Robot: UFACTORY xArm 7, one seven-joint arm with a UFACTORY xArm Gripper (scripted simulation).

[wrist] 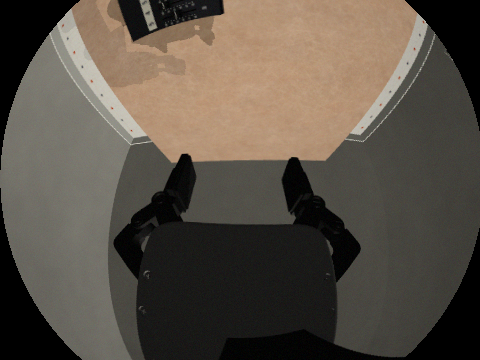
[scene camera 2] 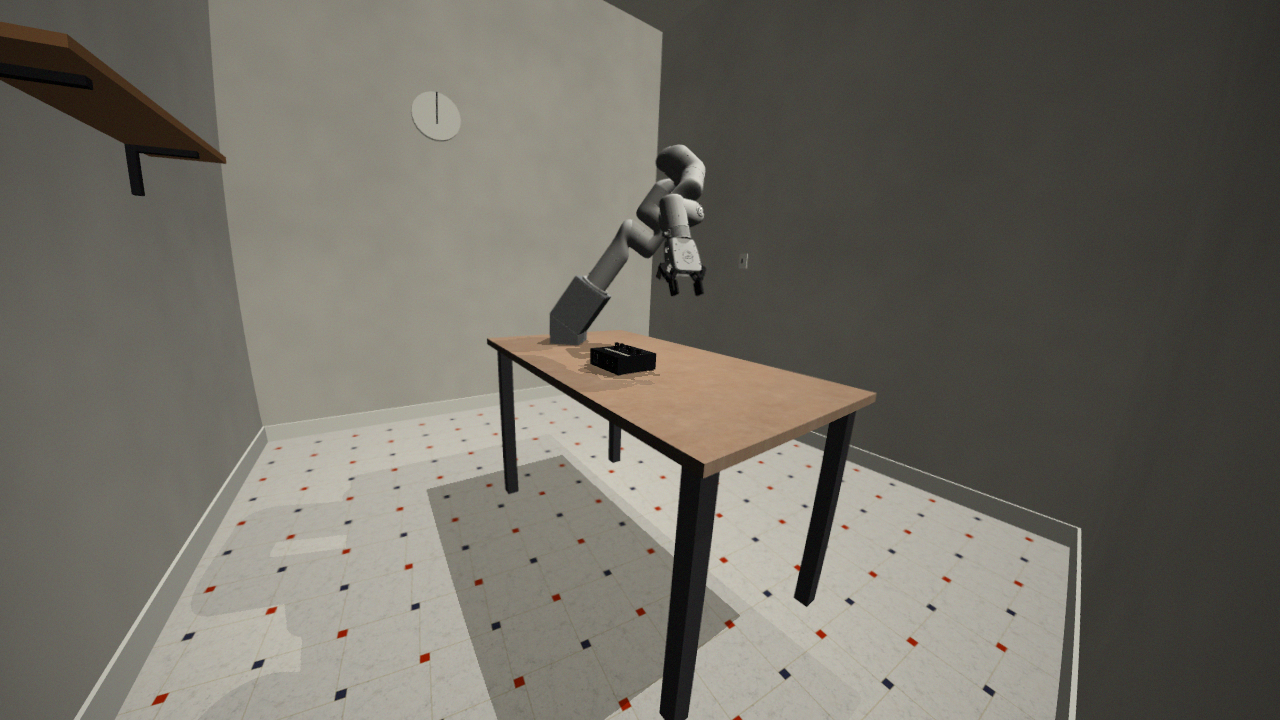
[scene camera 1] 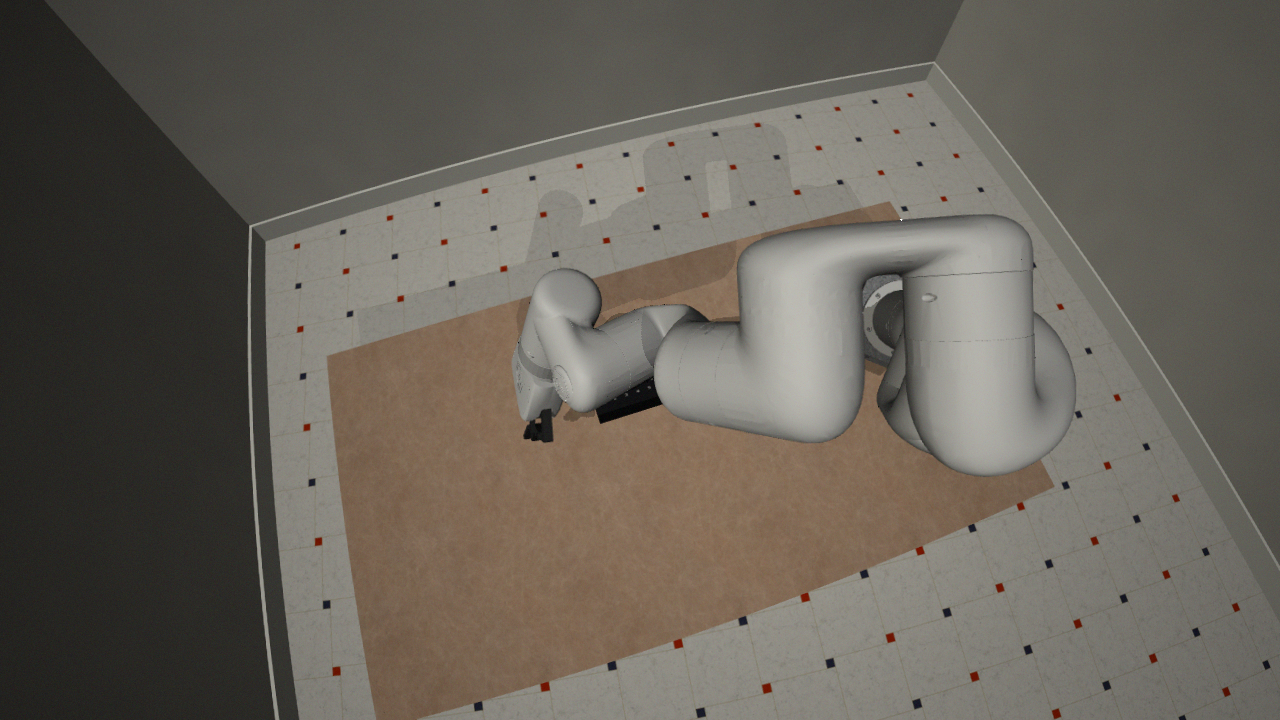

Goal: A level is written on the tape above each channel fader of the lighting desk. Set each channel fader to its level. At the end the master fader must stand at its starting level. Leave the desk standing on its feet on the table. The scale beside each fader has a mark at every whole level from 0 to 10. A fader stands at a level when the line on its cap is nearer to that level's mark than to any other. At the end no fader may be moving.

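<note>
My gripper (scene camera 1: 528,407), (wrist: 239,166), (scene camera 2: 687,294).
</note>
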